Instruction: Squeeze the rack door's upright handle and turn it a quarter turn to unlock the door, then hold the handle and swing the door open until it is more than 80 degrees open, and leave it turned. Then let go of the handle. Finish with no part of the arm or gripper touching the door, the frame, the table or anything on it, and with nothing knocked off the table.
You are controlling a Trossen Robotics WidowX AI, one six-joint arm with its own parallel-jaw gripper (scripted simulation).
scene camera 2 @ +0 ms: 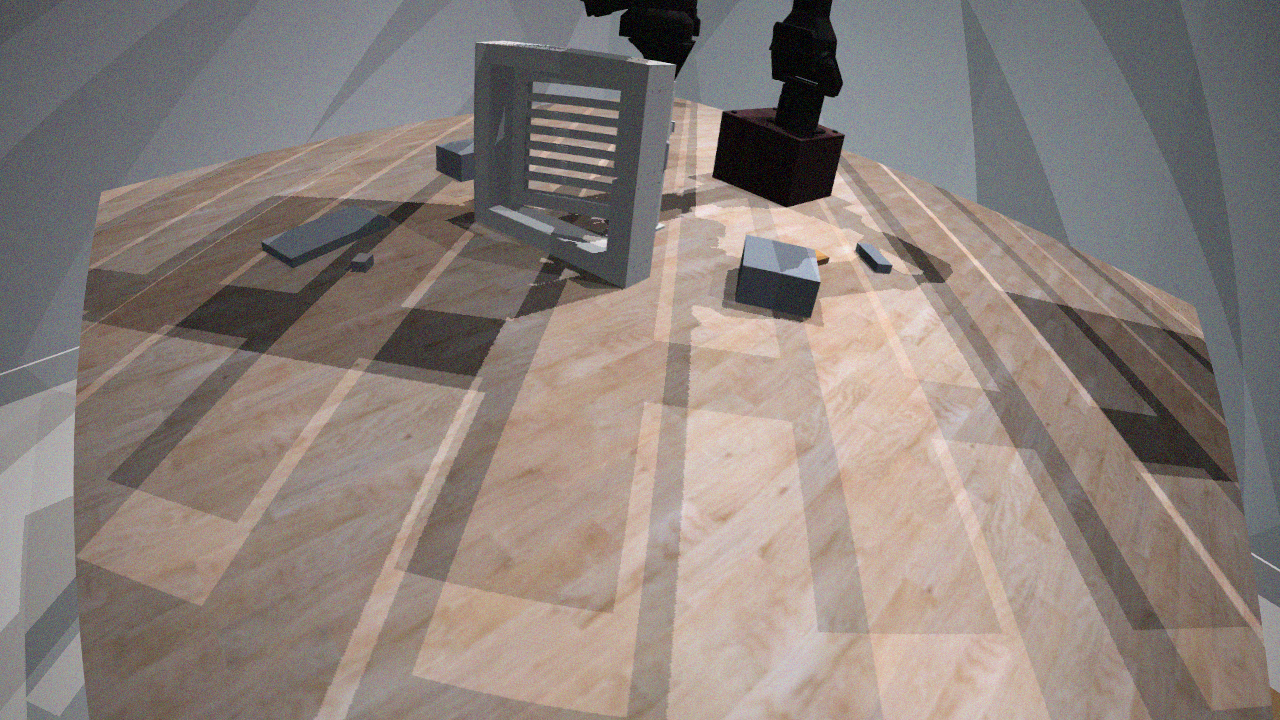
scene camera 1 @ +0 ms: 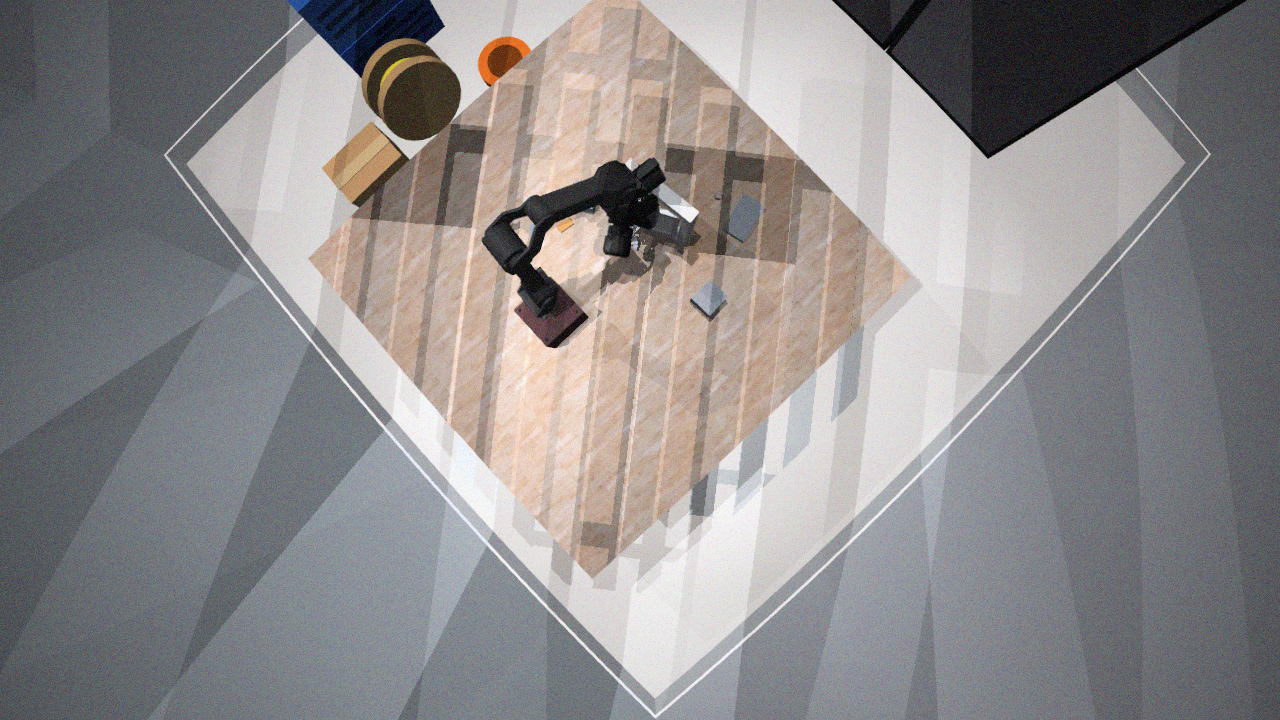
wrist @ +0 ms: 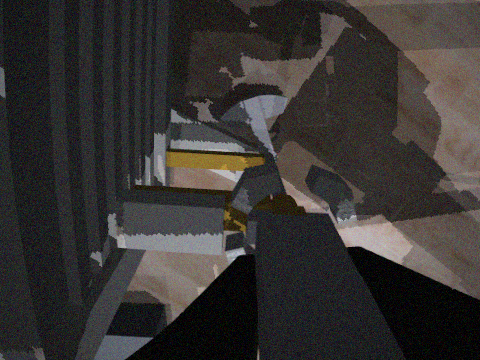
Scene:
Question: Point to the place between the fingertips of my gripper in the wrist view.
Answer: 299, 266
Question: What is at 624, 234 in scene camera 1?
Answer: My gripper.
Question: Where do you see a grey block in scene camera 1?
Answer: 710, 296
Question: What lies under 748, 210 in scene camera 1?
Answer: A flat grey slab.

